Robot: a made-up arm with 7 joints. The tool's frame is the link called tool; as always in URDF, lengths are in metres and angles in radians. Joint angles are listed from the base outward.
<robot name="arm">
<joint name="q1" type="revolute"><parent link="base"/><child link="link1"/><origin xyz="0 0 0.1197" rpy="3.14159 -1.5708 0"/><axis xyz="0 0 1"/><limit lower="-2.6" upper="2.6"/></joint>
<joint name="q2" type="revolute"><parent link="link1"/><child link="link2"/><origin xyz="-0.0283 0.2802 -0.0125" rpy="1.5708 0 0"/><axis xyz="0 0 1"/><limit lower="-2.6" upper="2.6"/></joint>
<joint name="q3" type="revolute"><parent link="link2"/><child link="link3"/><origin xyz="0.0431 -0.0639 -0.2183" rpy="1.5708 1.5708 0"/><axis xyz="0 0 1"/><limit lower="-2.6" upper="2.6"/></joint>
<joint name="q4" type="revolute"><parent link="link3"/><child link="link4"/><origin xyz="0.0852 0.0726 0.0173" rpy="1.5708 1.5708 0"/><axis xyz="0 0 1"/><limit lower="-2.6" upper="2.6"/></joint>
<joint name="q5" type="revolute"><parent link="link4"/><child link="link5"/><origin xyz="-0.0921 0.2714 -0.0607" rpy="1.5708 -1.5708 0"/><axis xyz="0 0 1"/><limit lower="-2.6" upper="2.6"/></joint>
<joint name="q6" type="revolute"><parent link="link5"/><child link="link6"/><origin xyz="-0.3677 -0.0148 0.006" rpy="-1.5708 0 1.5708"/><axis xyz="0 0 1"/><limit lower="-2.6" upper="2.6"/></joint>
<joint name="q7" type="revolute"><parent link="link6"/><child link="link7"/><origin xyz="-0.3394 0.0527 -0.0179" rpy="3.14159 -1.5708 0"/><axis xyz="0 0 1"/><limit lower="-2.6" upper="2.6"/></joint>
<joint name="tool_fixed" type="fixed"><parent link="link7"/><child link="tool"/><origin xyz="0.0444 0.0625 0.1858" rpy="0 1.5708 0"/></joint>
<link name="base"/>
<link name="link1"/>
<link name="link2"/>
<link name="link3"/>
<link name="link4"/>
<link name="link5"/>
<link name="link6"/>
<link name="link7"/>
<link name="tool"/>
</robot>
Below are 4 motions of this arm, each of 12 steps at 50 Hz.
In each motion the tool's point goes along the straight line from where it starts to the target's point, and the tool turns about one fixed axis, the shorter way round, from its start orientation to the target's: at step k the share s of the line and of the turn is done. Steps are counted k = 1, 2, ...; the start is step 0. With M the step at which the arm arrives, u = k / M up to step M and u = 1 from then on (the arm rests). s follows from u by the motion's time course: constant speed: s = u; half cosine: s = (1 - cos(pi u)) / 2; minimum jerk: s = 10 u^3 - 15 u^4 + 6 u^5.
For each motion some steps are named. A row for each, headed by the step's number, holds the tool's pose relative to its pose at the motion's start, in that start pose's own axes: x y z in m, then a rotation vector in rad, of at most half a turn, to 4 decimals.
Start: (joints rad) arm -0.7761 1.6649 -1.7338 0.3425 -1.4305 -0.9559 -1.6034
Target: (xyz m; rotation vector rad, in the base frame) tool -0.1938 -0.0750 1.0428 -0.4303 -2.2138 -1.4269
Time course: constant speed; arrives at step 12
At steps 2, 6, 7, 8, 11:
2: -0.0122 -0.0076 -0.0162 -0.0219 -0.0151 0.0154
6: -0.0366 -0.0229 -0.0486 -0.0656 -0.0454 0.0462
7: -0.0427 -0.0267 -0.0567 -0.0765 -0.0529 0.0539
8: -0.0488 -0.0305 -0.0648 -0.0874 -0.0605 0.0617
11: -0.0671 -0.0419 -0.0891 -0.1202 -0.0832 0.0848

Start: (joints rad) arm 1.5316 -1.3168 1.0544 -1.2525 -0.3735 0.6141 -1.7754
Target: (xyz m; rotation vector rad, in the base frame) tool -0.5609 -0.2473 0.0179 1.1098 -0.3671 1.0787
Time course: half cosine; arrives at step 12
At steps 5, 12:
5: -0.0189 0.0177 -0.0197 -0.1286 0.0144 0.0234
12: -0.0509 0.0477 -0.0532 -0.3471 0.0388 0.0632

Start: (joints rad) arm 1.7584 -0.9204 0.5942 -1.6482 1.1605 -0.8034 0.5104
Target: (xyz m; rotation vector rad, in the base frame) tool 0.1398 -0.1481 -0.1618 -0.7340 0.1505 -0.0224
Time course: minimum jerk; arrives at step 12
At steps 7, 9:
7: 0.0189 0.0112 -0.0118 -0.1583 0.0019 0.0268
9: 0.0260 0.0154 -0.0162 -0.2172 0.0027 0.0368

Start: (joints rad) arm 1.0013 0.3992 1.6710 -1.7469 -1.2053 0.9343 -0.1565
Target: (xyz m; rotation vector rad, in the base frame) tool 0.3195 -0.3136 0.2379 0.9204 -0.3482 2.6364
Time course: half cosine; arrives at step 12
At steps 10, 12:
10: -0.0195 -0.0379 -0.0117 -0.0796 -0.0572 -0.1203
12: -0.0208 -0.0406 -0.0125 -0.0853 -0.0613 -0.1290

